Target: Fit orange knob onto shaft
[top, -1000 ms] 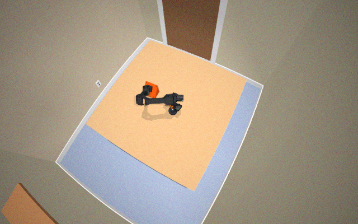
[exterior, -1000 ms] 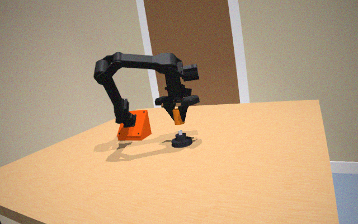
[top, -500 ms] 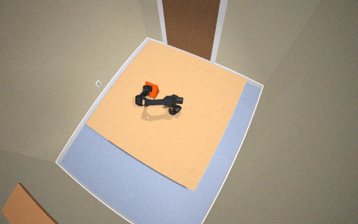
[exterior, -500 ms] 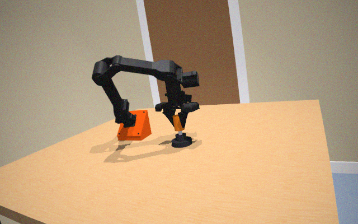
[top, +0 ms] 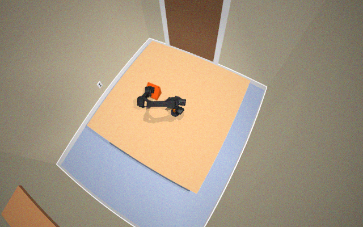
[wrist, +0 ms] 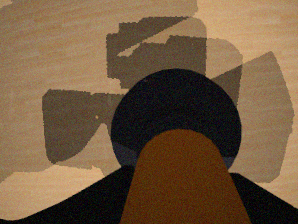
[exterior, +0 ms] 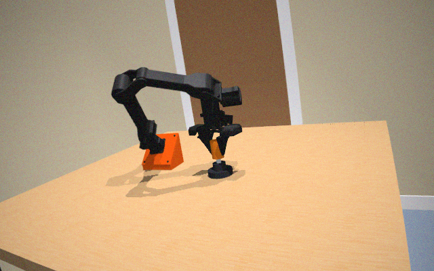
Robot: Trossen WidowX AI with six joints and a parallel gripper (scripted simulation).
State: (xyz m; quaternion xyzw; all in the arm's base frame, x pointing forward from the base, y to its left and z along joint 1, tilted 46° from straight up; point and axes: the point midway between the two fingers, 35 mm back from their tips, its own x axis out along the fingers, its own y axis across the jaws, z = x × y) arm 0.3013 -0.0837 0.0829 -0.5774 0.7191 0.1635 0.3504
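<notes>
The orange knob is 30 mm above my gripper tip. Round my gripper tip: round pedestal: 40 mm below.
</notes>
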